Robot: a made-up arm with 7 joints.
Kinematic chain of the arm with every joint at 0, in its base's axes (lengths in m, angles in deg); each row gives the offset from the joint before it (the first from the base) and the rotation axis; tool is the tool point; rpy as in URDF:
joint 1: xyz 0 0 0.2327 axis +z
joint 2: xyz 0 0 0 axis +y
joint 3: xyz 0 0 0.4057 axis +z
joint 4: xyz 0.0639 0 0 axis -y
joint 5: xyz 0.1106 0 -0.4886 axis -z
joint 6: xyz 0 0 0 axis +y
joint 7: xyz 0.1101 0 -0.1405 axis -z
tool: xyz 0 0 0 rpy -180 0 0
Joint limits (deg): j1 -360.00..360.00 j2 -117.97..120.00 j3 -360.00..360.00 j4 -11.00..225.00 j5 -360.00..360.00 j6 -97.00..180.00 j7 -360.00..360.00
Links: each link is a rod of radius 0.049 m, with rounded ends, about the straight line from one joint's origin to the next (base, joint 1, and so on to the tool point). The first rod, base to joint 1, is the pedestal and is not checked.
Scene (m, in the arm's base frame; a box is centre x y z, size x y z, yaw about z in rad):
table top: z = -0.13
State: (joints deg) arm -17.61 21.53 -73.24 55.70 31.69 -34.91 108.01
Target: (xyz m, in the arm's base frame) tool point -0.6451 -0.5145 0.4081
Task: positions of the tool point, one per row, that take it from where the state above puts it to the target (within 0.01 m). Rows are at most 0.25 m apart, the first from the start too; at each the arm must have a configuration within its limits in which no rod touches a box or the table.
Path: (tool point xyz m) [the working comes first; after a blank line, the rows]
Joints at the target: -10.38 -37.79 -110.81 74.20 32.44 -17.21 108.01
Straight joint move there: clear.

1: -0.1457 -0.6607 0.5807
2: -0.3224 -0.6185 0.6027
3: -0.4987 -0.5678 0.5436
4: -0.6451 -0.5145 0.4080

